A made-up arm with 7 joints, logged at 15 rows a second.
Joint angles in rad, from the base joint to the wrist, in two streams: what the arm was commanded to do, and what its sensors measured. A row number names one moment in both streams.
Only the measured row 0 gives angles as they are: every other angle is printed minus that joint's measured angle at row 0.
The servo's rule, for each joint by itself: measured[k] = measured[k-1] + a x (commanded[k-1-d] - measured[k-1]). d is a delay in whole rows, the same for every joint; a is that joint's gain. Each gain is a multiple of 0.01, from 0.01 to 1. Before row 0 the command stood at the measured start. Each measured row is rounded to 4 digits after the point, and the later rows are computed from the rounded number. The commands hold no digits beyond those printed.
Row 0, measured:
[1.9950 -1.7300 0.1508 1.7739 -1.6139 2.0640 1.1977]
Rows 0 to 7, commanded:
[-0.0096 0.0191 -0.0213 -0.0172 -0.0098 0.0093 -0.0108]
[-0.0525 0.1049 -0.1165 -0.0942 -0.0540 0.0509 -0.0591]
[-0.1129 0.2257 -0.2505 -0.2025 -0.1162 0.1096 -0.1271]
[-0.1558 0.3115 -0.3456 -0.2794 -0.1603 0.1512 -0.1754]
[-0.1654 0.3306 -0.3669 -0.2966 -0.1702 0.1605 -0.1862]
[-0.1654 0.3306 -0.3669 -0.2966 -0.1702 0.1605 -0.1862]
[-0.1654 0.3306 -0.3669 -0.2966 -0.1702 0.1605 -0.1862]
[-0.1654 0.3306 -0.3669 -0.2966 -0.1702 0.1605 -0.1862]
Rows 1 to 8, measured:
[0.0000 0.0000 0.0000 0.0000 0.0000 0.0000 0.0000]
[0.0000 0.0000 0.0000 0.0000 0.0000 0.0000 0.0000]
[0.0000 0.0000 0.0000 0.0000 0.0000 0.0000 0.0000]
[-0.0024 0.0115 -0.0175 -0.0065 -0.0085 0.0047 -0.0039]
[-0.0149 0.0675 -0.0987 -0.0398 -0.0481 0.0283 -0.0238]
[-0.0394 0.1624 -0.2232 -0.1016 -0.1073 0.0698 -0.0610]
[-0.0685 0.2519 -0.3236 -0.1692 -0.1534 0.1113 -0.1022]
[-0.0927 0.2991 -0.3591 -0.2176 -0.1680 0.1364 -0.1324]
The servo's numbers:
d 3
a 0.25 0.60 0.82 0.38 0.87 0.51 0.36

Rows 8 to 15, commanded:
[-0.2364 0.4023 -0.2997 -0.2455 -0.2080 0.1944 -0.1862]
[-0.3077 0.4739 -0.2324 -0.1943 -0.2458 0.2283 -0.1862]
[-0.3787 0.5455 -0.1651 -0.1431 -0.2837 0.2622 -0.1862]
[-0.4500 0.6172 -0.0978 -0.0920 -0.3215 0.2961 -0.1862]
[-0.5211 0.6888 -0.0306 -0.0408 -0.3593 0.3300 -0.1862]
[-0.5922 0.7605 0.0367 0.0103 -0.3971 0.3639 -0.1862]
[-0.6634 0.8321 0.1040 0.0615 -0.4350 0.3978 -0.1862]
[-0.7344 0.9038 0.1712 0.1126 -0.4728 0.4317 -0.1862]
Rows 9 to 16, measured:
[-0.1109 0.3180 -0.3655 -0.2476 -0.1699 0.1487 -0.1518]
[-0.1245 0.3256 -0.3666 -0.2662 -0.1702 0.1547 -0.1642]
[-0.1347 0.3286 -0.3668 -0.2778 -0.1702 0.1577 -0.1721]
[-0.1601 0.3728 -0.3118 -0.2655 -0.2031 0.1764 -0.1772]
[-0.1970 0.4335 -0.2467 -0.2384 -0.2402 0.2029 -0.1804]
[-0.2424 0.5007 -0.1798 -0.2022 -0.2780 0.2331 -0.1825]
[-0.2943 0.5706 -0.1126 -0.1603 -0.3158 0.2652 -0.1838]
[-0.3510 0.6415 -0.0454 -0.1149 -0.3536 0.2982 -0.1847]

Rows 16 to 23, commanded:
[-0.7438 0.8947 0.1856 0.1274 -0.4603 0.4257 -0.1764]
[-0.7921 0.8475 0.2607 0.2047 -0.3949 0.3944 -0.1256]
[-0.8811 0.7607 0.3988 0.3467 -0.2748 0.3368 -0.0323]
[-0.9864 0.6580 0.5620 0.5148 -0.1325 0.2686 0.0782]
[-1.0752 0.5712 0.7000 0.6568 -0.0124 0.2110 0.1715]
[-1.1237 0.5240 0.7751 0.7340 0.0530 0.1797 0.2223]
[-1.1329 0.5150 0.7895 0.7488 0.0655 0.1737 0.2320]
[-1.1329 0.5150 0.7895 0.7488 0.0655 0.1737 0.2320]
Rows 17 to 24, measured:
[-0.4113 0.7129 0.0219 -0.0673 -0.3914 0.3317 -0.1852]
[-0.4743 0.7844 0.0892 -0.0184 -0.4293 0.3654 -0.1856]
[-0.5393 0.8560 0.1564 0.0314 -0.4671 0.3992 -0.1858]
[-0.5904 0.8792 0.1803 0.0679 -0.4612 0.4127 -0.1824]
[-0.6408 0.8602 0.2462 0.1199 -0.4035 0.4034 -0.1620]
[-0.7009 0.8005 0.3713 0.2061 -0.2915 0.3694 -0.1153]
[-0.7723 0.7150 0.5277 0.3234 -0.1532 0.3180 -0.0456]
[-0.8480 0.6287 0.6690 0.4501 -0.0307 0.2634 0.0326]

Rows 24 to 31, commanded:
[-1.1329 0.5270 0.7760 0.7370 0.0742 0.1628 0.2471]
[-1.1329 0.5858 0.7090 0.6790 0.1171 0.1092 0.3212]
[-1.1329 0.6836 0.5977 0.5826 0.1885 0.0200 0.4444]
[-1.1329 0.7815 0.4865 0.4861 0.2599 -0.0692 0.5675]
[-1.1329 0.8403 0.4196 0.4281 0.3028 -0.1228 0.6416]
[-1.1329 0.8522 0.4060 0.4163 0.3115 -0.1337 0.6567]
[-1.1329 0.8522 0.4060 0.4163 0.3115 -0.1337 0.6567]
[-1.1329 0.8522 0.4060 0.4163 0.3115 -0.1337 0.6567]
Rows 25 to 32, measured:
[-0.9169 0.5659 0.7560 0.5580 0.0421 0.2207 0.1009]
[-0.9709 0.5354 0.7835 0.6305 0.0625 0.1967 0.1481]
[-1.0114 0.5232 0.7884 0.6755 0.0651 0.1850 0.1783]
[-1.0418 0.5255 0.7782 0.6989 0.0730 0.1737 0.2031]
[-1.0646 0.5617 0.7215 0.6913 0.1114 0.1408 0.2456]
[-1.0817 0.6348 0.6200 0.6500 0.1785 0.0792 0.3172]
[-1.0945 0.7228 0.5105 0.5877 0.2493 0.0035 0.4073]
[-1.1041 0.7933 0.4360 0.5271 0.2958 -0.0609 0.4916]

